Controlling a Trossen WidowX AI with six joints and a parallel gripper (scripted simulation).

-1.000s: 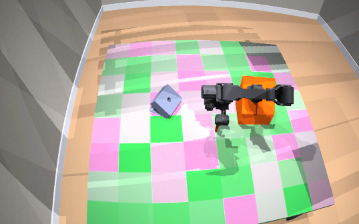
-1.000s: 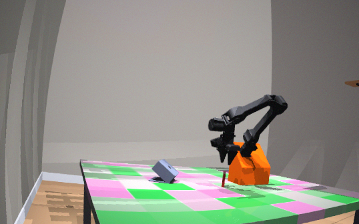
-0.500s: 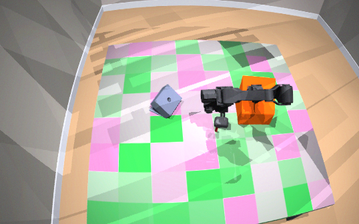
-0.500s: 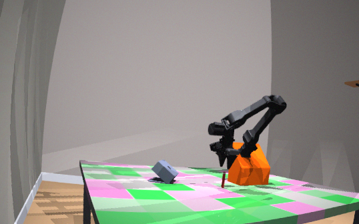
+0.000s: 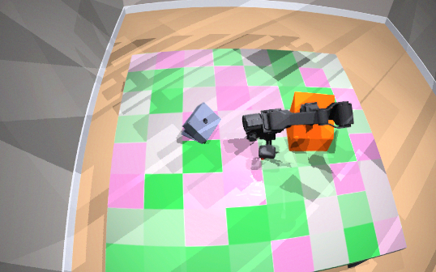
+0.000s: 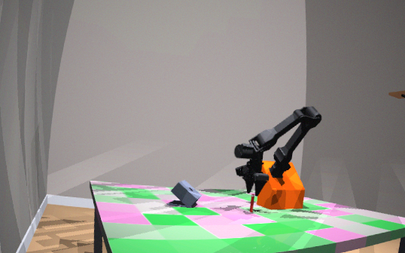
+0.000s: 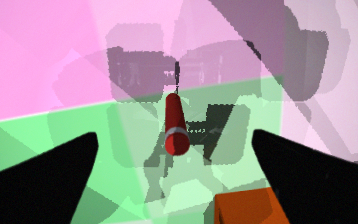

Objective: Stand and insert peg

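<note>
The red peg is 20 mm below my gripper tip. The rest, counted from my gripper tip: grey-blue sloped panel (260 mm ahead, 140 mm to the right, 30 mm below).
</note>
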